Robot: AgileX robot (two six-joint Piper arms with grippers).
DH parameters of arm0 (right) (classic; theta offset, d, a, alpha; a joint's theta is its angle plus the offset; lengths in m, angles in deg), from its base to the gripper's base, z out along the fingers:
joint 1: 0 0.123 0 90
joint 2: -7.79 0 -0.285 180
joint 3: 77.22 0 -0.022 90
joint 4: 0 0.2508 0 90
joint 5: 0 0 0.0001 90
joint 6: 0 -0.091 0 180
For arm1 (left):
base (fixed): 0 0 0 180
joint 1: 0 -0.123 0 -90
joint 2: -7.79 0 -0.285 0
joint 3: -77.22 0 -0.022 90
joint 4: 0 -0.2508 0 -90
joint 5: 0 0 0.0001 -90
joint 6: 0 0.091 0 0
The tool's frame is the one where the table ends.
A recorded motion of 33 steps. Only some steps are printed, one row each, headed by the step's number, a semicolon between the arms.
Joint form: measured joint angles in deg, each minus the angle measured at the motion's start. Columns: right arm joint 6, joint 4, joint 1, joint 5, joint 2, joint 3; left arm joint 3, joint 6, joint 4, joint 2, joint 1, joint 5.
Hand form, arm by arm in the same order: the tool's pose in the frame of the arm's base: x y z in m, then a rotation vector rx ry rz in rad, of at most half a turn. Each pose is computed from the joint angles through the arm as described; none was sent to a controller.
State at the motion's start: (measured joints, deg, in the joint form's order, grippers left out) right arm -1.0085 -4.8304 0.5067 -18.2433 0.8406 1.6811; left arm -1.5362 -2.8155 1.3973 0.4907 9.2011 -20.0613
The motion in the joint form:
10: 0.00 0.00 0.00 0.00 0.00 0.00; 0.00 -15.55 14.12 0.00 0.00 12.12
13: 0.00 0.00 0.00 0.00 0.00 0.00; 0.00 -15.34 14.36 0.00 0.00 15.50
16: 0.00 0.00 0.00 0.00 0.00 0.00; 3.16 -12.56 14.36 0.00 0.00 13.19
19: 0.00 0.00 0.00 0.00 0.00 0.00; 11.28 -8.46 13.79 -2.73 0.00 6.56
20: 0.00 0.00 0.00 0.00 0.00 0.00; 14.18 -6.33 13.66 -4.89 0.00 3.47
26: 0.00 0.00 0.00 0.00 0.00 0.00; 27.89 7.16 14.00 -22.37 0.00 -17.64
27: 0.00 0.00 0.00 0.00 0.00 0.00; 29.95 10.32 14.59 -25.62 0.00 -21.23
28: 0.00 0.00 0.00 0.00 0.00 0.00; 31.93 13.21 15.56 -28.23 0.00 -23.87
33: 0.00 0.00 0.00 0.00 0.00 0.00; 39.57 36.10 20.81 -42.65 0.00 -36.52
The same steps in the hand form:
10: 0.0539 -0.0019 0.1754 -0.0461 1.8155 -0.0620; 0.0555 -0.0124 0.1924 -0.3266 1.6378 -0.6016
13: 0.0539 -0.0019 0.1754 -0.0461 1.8155 -0.0620; 0.0559 -0.0111 0.1976 -0.3272 1.5776 -0.6029
16: 0.0539 -0.0019 0.1754 -0.0461 1.8155 -0.0620; 0.0532 -0.0116 0.2127 -0.2756 1.5674 -0.5762
19: 0.0539 -0.0019 0.1754 -0.0461 1.8155 -0.0620; 0.0487 -0.0136 0.2474 -0.1871 1.5944 -0.5282
20: 0.0539 -0.0019 0.1754 -0.0461 1.8155 -0.0620; 0.0494 -0.0149 0.2575 -0.1482 1.6364 -0.4999
26: 0.0539 -0.0019 0.1754 -0.0461 1.8155 -0.0620; 0.0726 -0.0267 0.2858 0.1249 2.0538 -0.3530
27: 0.0539 -0.0019 0.1754 -0.0461 1.8155 -0.0620; 0.0780 -0.0294 0.2884 0.1933 2.1269 -0.3368
28: 0.0539 -0.0019 0.1754 -0.0461 1.8155 -0.0620; 0.0826 -0.0321 0.2926 0.2533 2.1721 -0.3330
33: 0.0539 -0.0019 0.1754 -0.0461 1.8155 -0.0620; 0.1120 -0.0473 0.2973 0.7602 2.3469 -0.3164

